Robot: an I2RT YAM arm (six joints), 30 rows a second.
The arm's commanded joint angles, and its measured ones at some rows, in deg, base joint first. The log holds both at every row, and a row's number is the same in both.
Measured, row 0: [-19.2, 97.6, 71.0, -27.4, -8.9, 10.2]
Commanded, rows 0 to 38: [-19.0, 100.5, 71.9, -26.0, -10.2, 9.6]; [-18.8, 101.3, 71.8, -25.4, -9.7, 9.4]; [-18.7, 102.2, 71.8, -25.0, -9.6, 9.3]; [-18.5, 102.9, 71.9, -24.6, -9.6, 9.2]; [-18.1, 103.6, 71.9, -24.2, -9.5, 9.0]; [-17.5, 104.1, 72.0, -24.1, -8.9, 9.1]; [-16.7, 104.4, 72.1, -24.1, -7.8, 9.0]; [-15.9, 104.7, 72.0, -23.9, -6.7, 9.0]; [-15.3, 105.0, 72.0, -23.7, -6.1, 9.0]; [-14.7, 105.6, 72.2, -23.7, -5.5, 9.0]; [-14.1, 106.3, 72.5, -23.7, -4.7, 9.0]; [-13.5, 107.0, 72.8, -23.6, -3.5, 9.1]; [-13.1, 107.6, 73.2, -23.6, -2.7, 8.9]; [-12.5, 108.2, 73.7, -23.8, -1.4, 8.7]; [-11.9, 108.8, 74.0, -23.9, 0.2, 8.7]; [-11.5, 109.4, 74.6, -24.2, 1.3, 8.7]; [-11.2, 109.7, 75.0, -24.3, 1.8, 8.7]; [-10.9, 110.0, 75.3, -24.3, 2.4, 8.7]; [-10.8, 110.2, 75.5, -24.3, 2.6, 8.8]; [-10.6, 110.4, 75.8, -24.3, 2.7, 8.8]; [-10.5, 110.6, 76.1, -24.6, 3.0, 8.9]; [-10.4, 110.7, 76.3, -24.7, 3.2, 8.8]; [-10.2, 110.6, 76.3, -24.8, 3.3, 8.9]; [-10.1, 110.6, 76.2, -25.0, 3.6, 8.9]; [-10.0, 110.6, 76.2, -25.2, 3.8, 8.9]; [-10.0, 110.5, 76.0, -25.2, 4.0, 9.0]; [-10.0, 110.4, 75.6, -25.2, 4.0, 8.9]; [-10.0, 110.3, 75.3, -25.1, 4.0, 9.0]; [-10.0, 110.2, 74.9, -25.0, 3.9, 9.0]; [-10.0, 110.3, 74.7, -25.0, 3.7, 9.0]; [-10.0, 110.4, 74.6, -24.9, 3.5, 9.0]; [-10.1, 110.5, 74.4, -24.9, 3.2, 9.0]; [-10.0, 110.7, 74.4, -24.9, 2.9, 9.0]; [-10.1, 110.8, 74.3, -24.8, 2.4, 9.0]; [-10.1, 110.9, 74.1, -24.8, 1.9, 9.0]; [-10.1, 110.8, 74.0, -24.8, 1.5, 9.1]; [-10.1, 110.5, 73.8, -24.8, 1.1, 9.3]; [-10.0, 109.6, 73.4, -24.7, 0.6, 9.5]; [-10.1, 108.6, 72.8, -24.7, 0.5, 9.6]
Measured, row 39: [-10.1, 109.8, 74.0, -22.2, 2.4, 8.9]
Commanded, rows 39 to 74: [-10.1, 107.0, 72.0, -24.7, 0.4, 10.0]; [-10.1, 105.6, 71.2, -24.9, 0.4, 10.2]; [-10.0, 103.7, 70.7, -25.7, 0.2, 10.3]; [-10.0, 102.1, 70.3, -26.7, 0.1, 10.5]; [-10.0, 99.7, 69.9, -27.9, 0.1, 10.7]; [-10.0, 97.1, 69.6, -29.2, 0.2, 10.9]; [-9.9, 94.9, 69.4, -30.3, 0.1, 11.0]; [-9.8, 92.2, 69.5, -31.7, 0.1, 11.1]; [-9.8, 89.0, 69.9, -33.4, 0.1, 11.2]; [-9.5, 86.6, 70.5, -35.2, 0.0, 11.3]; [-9.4, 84.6, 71.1, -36.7, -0.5, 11.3]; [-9.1, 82.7, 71.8, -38.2, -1.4, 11.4]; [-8.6, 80.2, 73.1, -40.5, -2.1, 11.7]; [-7.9, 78.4, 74.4, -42.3, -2.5, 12.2]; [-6.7, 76.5, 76.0, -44.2, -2.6, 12.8]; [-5.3, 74.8, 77.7, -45.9, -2.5, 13.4]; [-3.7, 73.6, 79.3, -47.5, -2.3, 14.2]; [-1.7, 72.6, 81.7, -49.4, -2.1, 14.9]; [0.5, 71.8, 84.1, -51.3, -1.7, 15.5]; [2.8, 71.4, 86.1, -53.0, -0.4, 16.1]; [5.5, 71.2, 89.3, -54.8, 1.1, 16.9]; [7.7, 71.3, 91.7, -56.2, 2.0, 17.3]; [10.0, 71.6, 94.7, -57.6, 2.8, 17.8]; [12.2, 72.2, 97.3, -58.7, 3.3, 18.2]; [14.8, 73.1, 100.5, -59.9, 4.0, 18.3]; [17.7, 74.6, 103.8, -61.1, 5.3, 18.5]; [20.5, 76.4, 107.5, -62.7, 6.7, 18.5]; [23.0, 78.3, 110.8, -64.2, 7.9, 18.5]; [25.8, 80.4, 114.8, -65.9, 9.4, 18.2]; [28.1, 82.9, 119.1, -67.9, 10.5, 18.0]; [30.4, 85.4, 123.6, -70.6, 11.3, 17.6]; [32.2, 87.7, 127.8, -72.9, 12.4, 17.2]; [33.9, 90.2, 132.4, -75.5, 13.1, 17.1]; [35.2, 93.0, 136.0, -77.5, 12.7, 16.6]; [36.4, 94.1, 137.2, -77.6, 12.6, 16.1]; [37.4, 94.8, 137.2, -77.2, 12.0, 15.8]
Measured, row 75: [35.3, 92.6, 134.4, -72.8, 9.6, 16.8]
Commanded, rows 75 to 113: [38.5, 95.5, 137.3, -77.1, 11.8, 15.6]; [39.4, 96.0, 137.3, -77.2, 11.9, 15.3]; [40.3, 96.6, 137.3, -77.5, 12.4, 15.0]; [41.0, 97.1, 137.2, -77.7, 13.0, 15.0]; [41.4, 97.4, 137.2, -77.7, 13.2, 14.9]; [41.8, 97.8, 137.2, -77.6, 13.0, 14.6]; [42.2, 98.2, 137.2, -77.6, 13.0, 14.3]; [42.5, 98.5, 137.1, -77.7, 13.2, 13.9]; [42.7, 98.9, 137.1, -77.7, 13.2, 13.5]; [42.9, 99.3, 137.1, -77.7, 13.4, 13.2]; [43.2, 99.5, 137.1, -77.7, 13.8, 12.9]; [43.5, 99.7, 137.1, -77.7, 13.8, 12.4]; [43.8, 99.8, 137.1, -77.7, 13.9, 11.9]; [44.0, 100.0, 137.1, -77.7, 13.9, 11.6]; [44.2, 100.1, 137.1, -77.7, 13.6, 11.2]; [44.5, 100.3, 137.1, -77.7, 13.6, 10.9]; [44.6, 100.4, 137.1, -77.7, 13.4, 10.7]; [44.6, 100.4, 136.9, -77.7, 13.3, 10.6]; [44.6, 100.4, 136.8, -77.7, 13.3, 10.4]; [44.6, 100.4, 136.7, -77.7, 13.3, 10.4]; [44.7, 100.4, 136.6, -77.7, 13.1, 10.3]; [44.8, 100.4, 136.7, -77.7, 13.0, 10.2]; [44.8, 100.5, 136.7, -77.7, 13.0, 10.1]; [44.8, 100.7, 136.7, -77.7, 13.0, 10.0]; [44.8, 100.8, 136.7, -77.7, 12.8, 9.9]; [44.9, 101.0, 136.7, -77.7, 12.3, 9.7]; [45.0, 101.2, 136.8, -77.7, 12.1, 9.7]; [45.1, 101.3, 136.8, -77.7, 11.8, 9.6]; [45.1, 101.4, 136.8, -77.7, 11.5, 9.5]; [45.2, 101.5, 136.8, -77.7, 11.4, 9.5]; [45.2, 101.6, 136.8, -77.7, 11.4, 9.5]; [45.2, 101.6, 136.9, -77.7, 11.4, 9.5]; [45.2, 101.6, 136.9, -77.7, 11.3, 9.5]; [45.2, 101.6, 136.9, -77.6, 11.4, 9.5]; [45.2, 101.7, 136.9, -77.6, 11.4, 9.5]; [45.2, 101.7, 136.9, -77.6, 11.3, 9.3]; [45.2, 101.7, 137.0, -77.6, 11.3, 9.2]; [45.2, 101.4, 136.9, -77.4, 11.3, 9.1]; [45.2, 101.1, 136.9, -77.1, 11.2, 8.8]
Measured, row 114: [45.1, 101.6, 136.8, -76.9, 11.7, 9.6]
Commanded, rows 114 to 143: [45.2, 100.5, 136.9, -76.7, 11.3, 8.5]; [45.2, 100.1, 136.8, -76.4, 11.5, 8.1]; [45.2, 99.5, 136.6, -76.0, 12.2, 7.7]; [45.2, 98.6, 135.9, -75.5, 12.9, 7.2]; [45.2, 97.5, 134.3, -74.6, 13.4, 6.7]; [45.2, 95.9, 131.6, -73.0, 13.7, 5.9]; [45.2, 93.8, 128.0, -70.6, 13.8, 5.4]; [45.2, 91.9, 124.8, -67.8, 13.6, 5.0]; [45.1, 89.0, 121.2, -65.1, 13.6, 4.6]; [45.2, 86.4, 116.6, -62.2, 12.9, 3.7]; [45.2, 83.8, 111.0, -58.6, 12.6, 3.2]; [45.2, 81.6, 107.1, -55.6, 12.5, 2.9]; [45.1, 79.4, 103.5, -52.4, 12.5, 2.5]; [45.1, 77.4, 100.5, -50.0, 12.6, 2.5]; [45.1, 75.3, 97.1, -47.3, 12.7, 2.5]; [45.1, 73.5, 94.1, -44.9, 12.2, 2.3]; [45.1, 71.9, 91.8, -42.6, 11.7, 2.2]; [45.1, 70.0, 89.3, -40.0, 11.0, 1.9]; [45.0, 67.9, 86.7, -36.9, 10.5, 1.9]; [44.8, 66.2, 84.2, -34.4, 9.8, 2.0]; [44.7, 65.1, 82.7, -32.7, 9.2, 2.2]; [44.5, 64.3, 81.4, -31.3, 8.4, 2.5]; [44.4, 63.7, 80.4, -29.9, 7.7, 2.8]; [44.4, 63.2, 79.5, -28.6, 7.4, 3.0]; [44.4, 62.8, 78.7, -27.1, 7.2, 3.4]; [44.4, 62.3, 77.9, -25.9, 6.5, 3.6]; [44.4, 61.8, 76.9, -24.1, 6.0, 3.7]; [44.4, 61.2, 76.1, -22.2, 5.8, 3.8]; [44.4, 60.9, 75.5, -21.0, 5.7, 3.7]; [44.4, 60.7, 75.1, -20.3, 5.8, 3.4]
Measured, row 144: [44.3, 61.5, 76.1, -28.6, 7.4, 3.4]
